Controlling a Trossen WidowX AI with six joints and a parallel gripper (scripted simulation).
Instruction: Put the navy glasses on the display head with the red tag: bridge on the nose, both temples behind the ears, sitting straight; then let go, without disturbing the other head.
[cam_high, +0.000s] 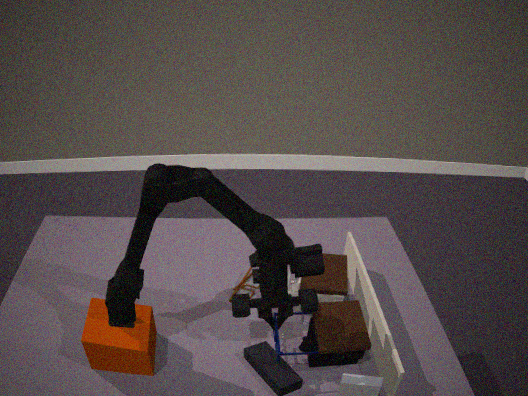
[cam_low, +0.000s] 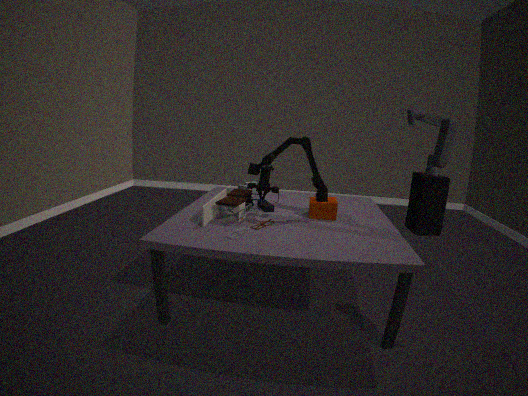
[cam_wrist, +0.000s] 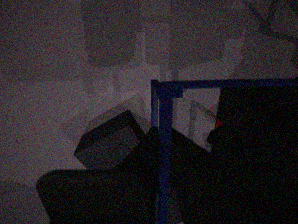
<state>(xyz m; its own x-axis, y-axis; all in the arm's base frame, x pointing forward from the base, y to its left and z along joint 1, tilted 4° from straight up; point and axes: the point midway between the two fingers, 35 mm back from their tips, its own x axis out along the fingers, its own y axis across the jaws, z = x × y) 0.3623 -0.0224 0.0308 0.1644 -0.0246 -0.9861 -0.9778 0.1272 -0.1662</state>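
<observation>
Now: gripper tip 90 mm to the left of the dark flat object, 50 mm above it and 20 mm past it. Also, from my gripper tip: pale upright panel (260 mm ahead, 40 mm to the left, 10 mm below).
</observation>
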